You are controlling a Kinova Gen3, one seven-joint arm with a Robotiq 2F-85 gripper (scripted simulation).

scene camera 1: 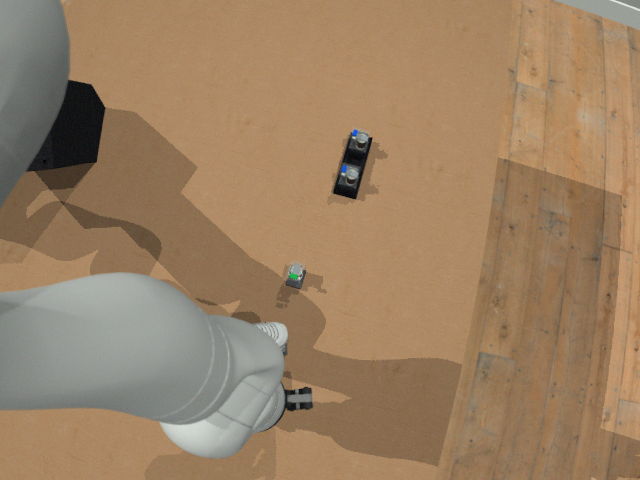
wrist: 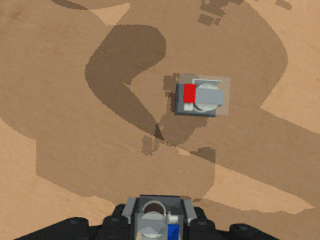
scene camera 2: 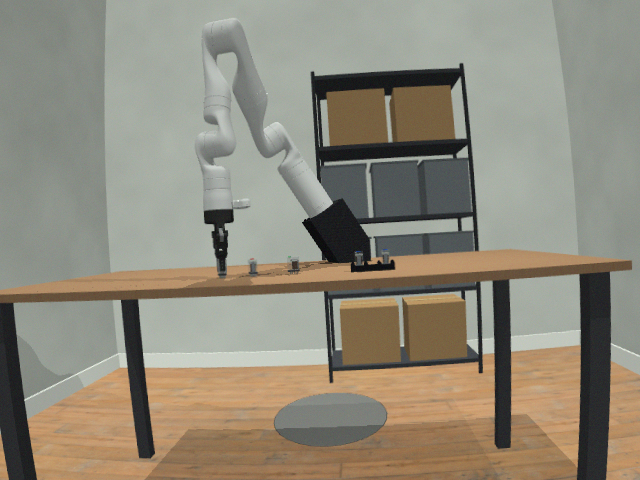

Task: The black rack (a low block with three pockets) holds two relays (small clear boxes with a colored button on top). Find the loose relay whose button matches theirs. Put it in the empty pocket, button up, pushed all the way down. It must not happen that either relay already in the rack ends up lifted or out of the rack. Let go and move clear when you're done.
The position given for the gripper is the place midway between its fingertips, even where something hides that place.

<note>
In view: the gripper (wrist: pixel 159 212) and a rack (scene camera 1: pixel 355 157).
The wrist view does not show the rack: it is out of frame.
</note>
